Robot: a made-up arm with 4 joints.
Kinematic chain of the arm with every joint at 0, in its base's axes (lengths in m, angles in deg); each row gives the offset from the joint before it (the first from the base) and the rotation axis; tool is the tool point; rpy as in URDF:
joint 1: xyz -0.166 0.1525 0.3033 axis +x
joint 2: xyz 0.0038 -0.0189 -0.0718 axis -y
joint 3: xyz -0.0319 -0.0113 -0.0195 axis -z
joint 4: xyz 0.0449 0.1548 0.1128 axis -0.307 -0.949 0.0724
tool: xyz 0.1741 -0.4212 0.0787 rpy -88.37 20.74 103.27
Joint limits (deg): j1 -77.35..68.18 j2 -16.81..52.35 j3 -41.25..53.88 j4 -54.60..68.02
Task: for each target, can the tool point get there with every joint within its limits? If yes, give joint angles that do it. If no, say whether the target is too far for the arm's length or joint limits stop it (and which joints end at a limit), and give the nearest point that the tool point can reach.
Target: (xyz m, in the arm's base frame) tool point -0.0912 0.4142 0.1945
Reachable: no: joint limits stop it (at a limit: joint 1, joint 2, joint 3, joint 4) | nearest point 0.0431 0.3141 0.0926 | short by 0.196 m
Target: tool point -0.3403 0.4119 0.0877
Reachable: no: joint limits stop it (at a limit: joint 1, joint 3, joint 4) | nearest point -0.2697 0.2498 -0.0517 | short by 0.225 m
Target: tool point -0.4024 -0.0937 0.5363
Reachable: yes | joints -15.26 42.15 29.65 35.47
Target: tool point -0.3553 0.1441 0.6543
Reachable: yes | joints -39.89 37.04 -1.55 52.28
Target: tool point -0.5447 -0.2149 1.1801
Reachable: no: too far | nearest point -0.3587 0.0043 0.6459 | short by 0.607 m
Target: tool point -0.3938 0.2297 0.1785
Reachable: no: joint limits stop it (at a limit: joint 1, joint 2, joint 3, joint 4) | nearest point -0.3428 0.1472 -0.0106 | short by 0.213 m
